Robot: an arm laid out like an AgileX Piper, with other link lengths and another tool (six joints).
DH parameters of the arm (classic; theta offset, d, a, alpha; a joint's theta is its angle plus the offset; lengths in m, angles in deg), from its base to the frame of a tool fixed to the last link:
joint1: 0 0.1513 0 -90
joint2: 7.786 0 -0.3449 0
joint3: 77.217 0 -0.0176 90
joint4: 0 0.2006 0 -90
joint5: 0 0 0 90
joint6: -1.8 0.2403 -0.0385 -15
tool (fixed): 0 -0.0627 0 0
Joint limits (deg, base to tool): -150..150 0..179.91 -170..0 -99.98..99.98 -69.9..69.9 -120..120
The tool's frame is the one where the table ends.
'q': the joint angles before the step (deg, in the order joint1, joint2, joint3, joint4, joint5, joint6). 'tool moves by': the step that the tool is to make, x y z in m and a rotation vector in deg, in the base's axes. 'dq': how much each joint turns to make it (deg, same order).
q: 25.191 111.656 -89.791 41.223 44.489 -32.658
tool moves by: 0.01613 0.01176 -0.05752 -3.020 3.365 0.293
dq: 0.834 6.972 0.000 0.089 -2.604 -1.496
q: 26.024 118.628 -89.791 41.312 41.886 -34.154
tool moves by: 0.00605 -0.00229 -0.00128 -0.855 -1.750 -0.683
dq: 0.000 0.312 0.001 -1.078 -1.960 -0.063
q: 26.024 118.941 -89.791 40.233 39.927 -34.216
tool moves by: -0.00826 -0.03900 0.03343 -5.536 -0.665 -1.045
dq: -2.701 -5.564 -1.457 -11.102 6.999 7.603
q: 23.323 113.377 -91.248 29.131 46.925 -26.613
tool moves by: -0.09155 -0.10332 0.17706 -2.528 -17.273 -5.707
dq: -6.952 -27.016 -1.267 -11.639 12.102 5.482
